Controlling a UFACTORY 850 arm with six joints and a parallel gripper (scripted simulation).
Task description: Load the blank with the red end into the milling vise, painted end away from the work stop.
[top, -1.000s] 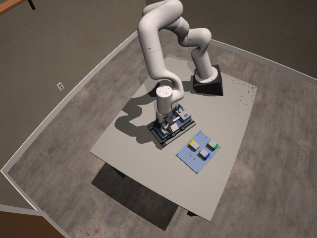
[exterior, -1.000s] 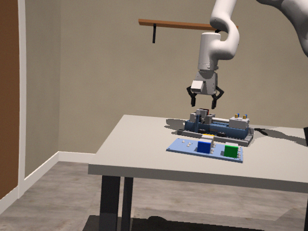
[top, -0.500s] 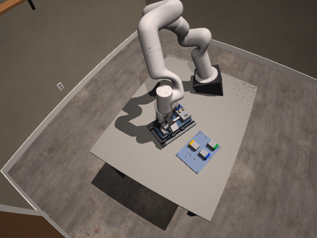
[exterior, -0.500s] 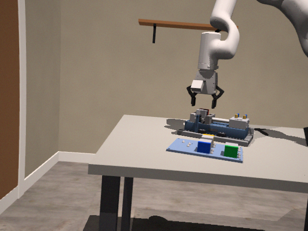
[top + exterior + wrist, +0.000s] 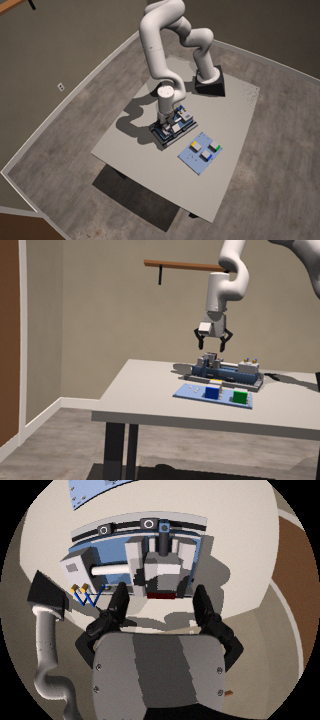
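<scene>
Right now my hand is 40 mm above the red-ended blank. Round my hand: hose block 140 mm behind, 90 mm to the left, 60 mm below; then milling vise 100 mm below, 60 mm behind, 40 mm to the left; then fixed jaw 60 mm below, 30 mm ahead, 20 mm to the right.
</scene>
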